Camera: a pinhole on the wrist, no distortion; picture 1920 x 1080 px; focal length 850.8 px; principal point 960.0 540.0 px. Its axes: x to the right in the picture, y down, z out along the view. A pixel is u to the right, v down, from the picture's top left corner.
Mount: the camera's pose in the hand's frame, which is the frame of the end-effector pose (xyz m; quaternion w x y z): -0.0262 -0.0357 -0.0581 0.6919 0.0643 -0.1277 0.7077
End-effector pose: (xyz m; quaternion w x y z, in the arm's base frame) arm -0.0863 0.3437 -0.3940 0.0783 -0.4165 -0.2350 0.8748
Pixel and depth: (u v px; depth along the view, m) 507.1 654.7 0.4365
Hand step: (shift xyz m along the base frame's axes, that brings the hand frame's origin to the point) -0.1732 0.1921 0.4179
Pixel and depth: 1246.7 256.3 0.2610
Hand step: -0.1950 -0.0477 0.1069
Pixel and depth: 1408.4 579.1 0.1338
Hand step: -0.0384 -0.0425 0.0819
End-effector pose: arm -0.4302 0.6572 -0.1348 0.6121 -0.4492 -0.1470 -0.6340
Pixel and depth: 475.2 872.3 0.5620
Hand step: -0.3491 0.5610 0.1771
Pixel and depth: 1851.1 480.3 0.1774
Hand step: 0.1448 0.1229 0.0289
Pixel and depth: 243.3 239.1 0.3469
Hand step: -0.2793 0.1887 0.3209
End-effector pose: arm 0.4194 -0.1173 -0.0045 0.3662 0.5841 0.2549 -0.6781
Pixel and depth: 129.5 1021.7 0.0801
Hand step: -0.0981 0.1000 0.0618
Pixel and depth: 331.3 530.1 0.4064
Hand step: -0.4952 0.0759 0.0566
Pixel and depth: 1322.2 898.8 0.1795
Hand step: -0.0803 -0.0681 0.1401
